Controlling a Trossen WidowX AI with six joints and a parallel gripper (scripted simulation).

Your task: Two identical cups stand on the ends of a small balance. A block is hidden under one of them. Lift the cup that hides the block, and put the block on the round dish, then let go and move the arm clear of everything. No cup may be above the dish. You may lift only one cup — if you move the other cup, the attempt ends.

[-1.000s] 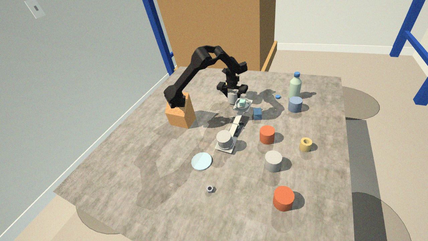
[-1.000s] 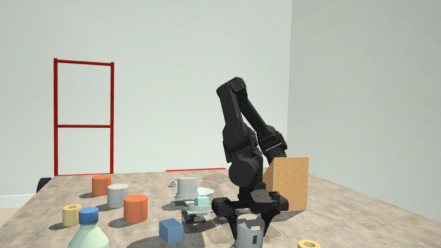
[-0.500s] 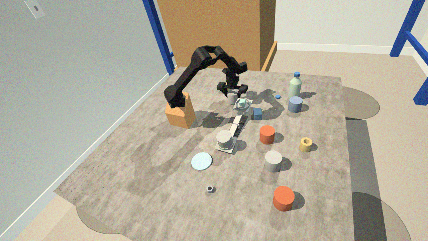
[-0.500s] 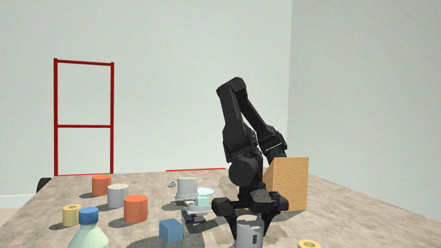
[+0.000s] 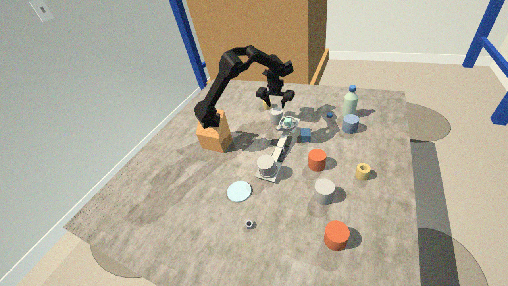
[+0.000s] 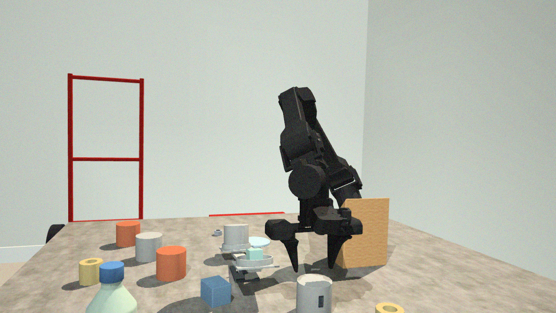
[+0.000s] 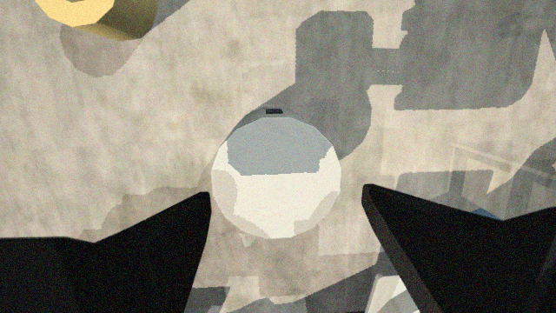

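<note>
My gripper tip is now 8 cm short of the mint-green block and 11 cm to the left of it. Also, from my gripper tip: blue cylinder: 35 cm ahead, 2 cm to the right, 5 cm below; blue block: 17 cm ahead, 12 cm to the right, 7 cm below; pale blue round dish: 4 cm behind, 48 cm to the right, 8 cm below.
</note>
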